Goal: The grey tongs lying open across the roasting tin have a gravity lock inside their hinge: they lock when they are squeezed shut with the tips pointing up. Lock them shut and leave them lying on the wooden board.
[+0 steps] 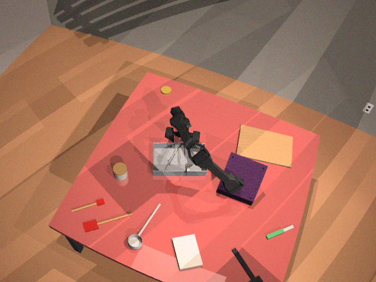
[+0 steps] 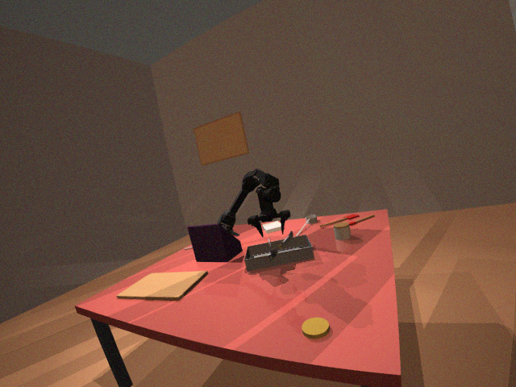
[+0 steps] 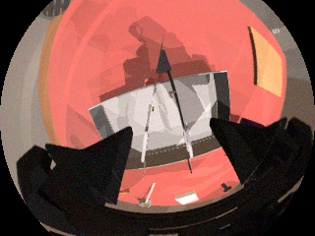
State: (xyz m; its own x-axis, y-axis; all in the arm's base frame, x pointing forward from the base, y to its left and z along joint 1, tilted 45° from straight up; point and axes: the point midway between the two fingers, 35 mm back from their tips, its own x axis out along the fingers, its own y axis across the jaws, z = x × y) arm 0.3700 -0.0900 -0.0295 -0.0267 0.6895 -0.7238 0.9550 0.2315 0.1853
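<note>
The grey roasting tin is 10 mm behind my gripper tip, 50 mm to the left of it and 100 mm below it. Round my gripper tip: wooden board (450 mm behind, 300 mm to the right, 120 mm below); then cream block (290 mm behind, 540 mm to the left, 110 mm below); then yellow disc (300 mm ahead, 420 mm to the right, 110 mm below).
</note>
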